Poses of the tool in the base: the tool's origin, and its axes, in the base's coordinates. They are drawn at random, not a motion.
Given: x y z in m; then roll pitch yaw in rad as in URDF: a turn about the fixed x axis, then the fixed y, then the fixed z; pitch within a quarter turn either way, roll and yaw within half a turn.
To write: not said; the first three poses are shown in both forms.
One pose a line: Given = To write
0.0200 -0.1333 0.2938 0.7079 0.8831 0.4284 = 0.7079 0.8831 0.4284 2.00 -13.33 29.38
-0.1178 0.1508 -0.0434 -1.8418 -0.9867 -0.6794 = -1.8418 -0.9867 -0.6794 -11.78 15.08 -4.34
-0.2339 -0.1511 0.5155 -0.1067 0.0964 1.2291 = -0.1067 0.0964 1.2291 -23.39 -15.11 51.55
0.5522 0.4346 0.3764 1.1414 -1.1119 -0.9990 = 1.1414 -1.1119 -0.9990 55.22 43.46 37.64
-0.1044 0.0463 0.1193 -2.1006 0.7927 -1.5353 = -2.1006 0.7927 -1.5353 -10.44 4.63 11.93
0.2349 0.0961 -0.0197 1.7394 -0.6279 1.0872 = 1.7394 -0.6279 1.0872 23.49 9.61 -1.97
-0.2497 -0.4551 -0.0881 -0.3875 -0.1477 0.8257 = -0.3875 -0.1477 0.8257 -24.97 -45.51 -8.81
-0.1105 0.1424 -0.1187 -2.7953 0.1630 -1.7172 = -2.7953 0.1630 -1.7172 -11.05 14.24 -11.87
